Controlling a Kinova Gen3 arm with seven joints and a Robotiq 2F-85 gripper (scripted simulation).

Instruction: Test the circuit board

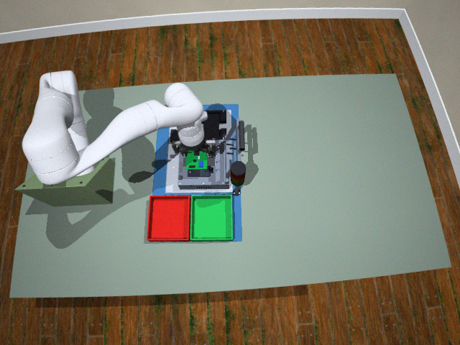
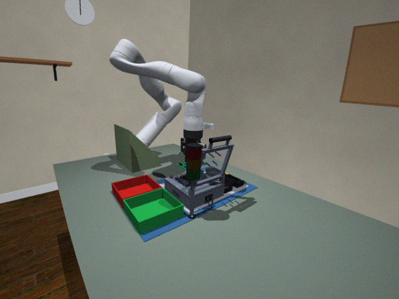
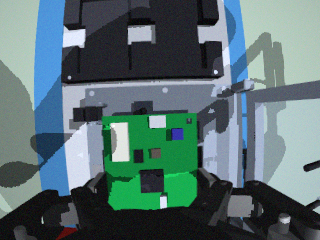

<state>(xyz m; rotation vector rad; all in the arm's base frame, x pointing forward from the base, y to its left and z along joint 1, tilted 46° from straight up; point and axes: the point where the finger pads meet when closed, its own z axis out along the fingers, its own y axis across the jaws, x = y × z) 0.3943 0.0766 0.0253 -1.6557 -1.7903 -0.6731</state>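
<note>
Now: the nest 60 mm below my hand, 10 mm to the left of it and 10 mm ahead of it. The rest, counted from my hand: black latch hook: 60 mm to the left, 60 mm behind, 50 mm below; then green circuit board: right at my hand; then clear lid: 130 mm ahead, 50 mm above.
</note>
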